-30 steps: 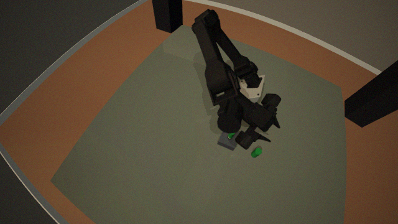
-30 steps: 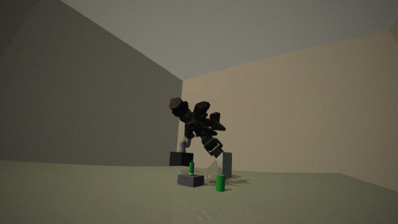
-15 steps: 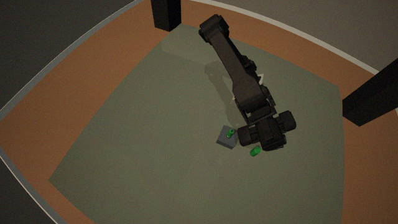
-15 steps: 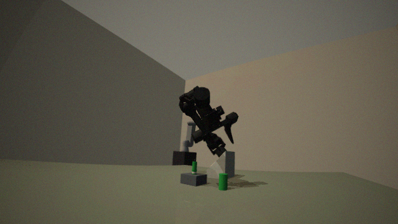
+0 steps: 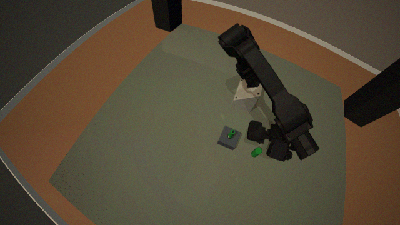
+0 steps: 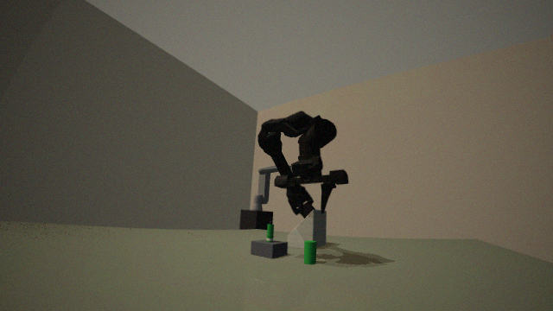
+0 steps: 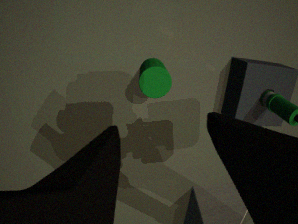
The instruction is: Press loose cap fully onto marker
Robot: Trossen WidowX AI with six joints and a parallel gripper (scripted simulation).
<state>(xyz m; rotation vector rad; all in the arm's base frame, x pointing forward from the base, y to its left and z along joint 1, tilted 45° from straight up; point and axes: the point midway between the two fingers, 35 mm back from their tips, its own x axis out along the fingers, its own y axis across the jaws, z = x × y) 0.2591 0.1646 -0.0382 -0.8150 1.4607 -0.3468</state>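
My gripper tip is now 1 cm short of the green cap and 9 cm above it. Round my gripper tip: holder block 1 cm ahead, 13 cm to the right, 10 cm below; then green marker 1 cm ahead, 13 cm to the right, 5 cm below.
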